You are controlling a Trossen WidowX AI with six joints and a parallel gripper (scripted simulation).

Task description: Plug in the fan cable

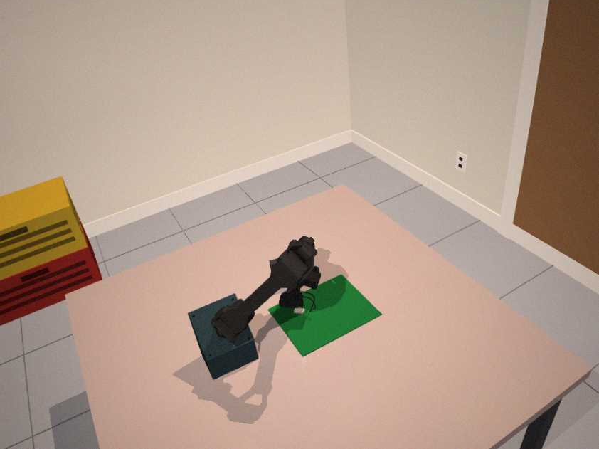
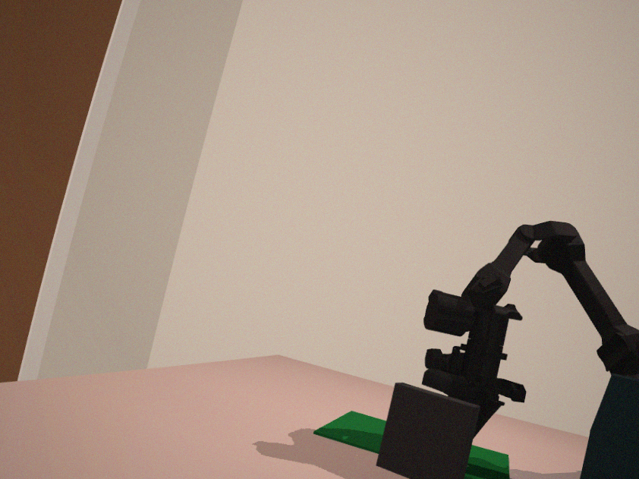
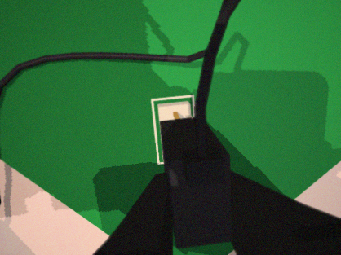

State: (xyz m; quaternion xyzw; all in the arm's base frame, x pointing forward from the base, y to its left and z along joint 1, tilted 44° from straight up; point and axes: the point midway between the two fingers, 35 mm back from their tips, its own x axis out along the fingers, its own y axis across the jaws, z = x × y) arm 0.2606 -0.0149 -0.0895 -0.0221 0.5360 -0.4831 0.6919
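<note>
The four-pin header lies 4 cm below my gripper tip and 1 cm ahead of it. From my gripper tip the other things lie so: black plug 1 cm ahead, 1 cm above; then green board 7 cm ahead, 6 cm below, 5 cm to the right; then square fan 13 cm to the left, 4 cm ahead, 2 cm above.
</note>
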